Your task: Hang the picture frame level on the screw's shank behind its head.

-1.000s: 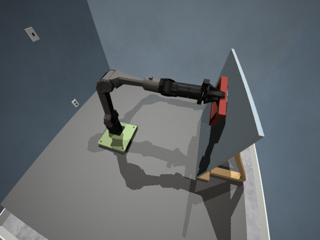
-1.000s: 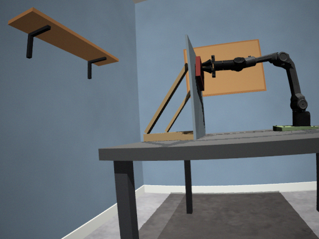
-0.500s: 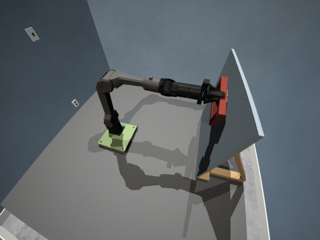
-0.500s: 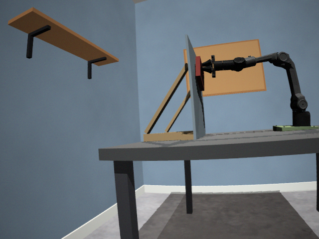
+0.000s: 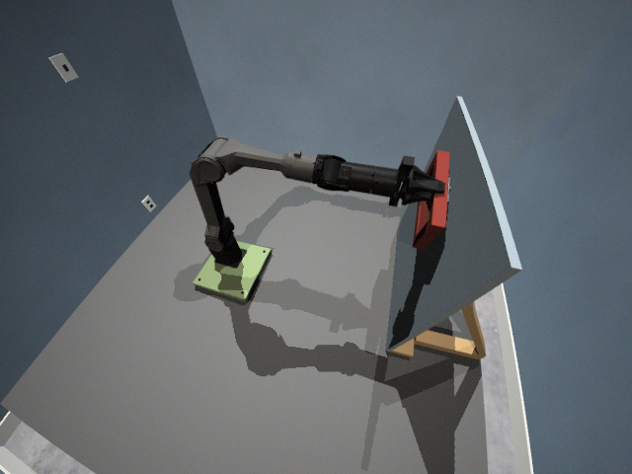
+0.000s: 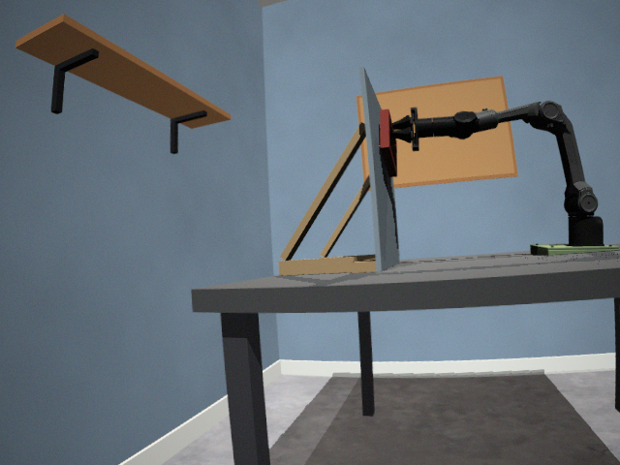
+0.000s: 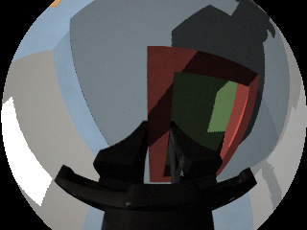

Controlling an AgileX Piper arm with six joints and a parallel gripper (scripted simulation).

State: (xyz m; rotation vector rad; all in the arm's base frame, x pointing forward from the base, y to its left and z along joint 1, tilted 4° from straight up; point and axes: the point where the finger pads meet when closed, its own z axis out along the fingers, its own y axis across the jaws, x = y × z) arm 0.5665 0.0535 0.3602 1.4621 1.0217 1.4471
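The red picture frame is 10 mm ahead of my hand, 20 mm to the left of it and 50 mm below it. From my hand the other things lie so: grey upright panel (30 mm ahead, 10 mm to the left, 160 mm below).
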